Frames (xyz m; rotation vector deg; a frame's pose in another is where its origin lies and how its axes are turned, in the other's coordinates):
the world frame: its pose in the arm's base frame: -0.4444 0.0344 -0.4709 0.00 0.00 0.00
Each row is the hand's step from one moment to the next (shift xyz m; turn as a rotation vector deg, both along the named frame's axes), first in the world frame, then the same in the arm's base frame.
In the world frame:
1: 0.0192 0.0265 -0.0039 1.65 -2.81 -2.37
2: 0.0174 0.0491 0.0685 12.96 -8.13 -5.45
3: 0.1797 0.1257 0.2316 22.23 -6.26 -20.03
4: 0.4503 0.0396 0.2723 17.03 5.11 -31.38
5: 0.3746 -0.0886 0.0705 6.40 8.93 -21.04
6: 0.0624 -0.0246 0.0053 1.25 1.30 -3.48
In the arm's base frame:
1: 0.0192 0.0265 -0.0039 1.65 -2.81 -2.37
2: 0.0174 0.0491 0.0685 12.96 -8.13 -5.45
3: 0.1797 0.1257 0.2316 22.23 -6.26 -20.03
4: 0.4503 0.0396 0.2723 17.03 5.11 -31.38
5: 0.3746 -0.0886 0.0705 6.40 8.93 -21.04
6: 0.0624 -0.0246 0.0053 1.25 1.30 -3.48

